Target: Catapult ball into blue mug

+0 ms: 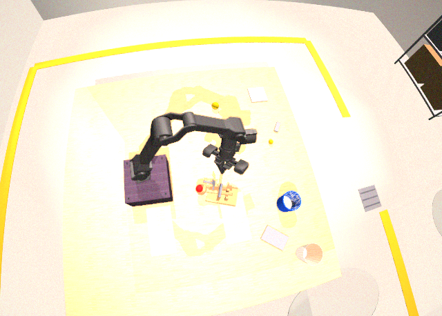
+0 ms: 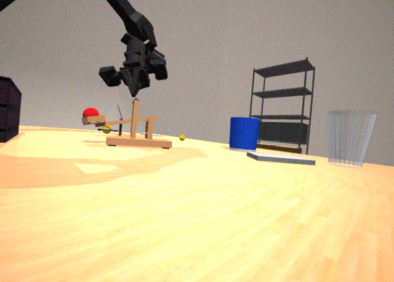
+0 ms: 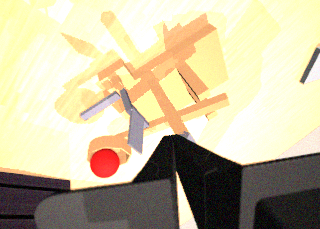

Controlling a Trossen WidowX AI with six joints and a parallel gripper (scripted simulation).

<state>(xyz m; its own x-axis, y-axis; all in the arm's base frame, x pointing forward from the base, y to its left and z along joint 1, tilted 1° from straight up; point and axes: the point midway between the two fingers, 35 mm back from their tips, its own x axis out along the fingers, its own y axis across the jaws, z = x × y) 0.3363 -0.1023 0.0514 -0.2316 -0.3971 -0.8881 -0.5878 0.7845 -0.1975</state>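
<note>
Right now the red ball is 11 cm behind my gripper tip, 2 cm to the right of it and 7 cm below it. Also, from my gripper tip: wooden catapult: 4 cm behind, 3 cm to the right, 8 cm below; flat grey tile: 14 cm ahead, 35 cm to the right, 12 cm below; blue mug: 25 cm ahead, 22 cm to the right, 10 cm below.
</note>
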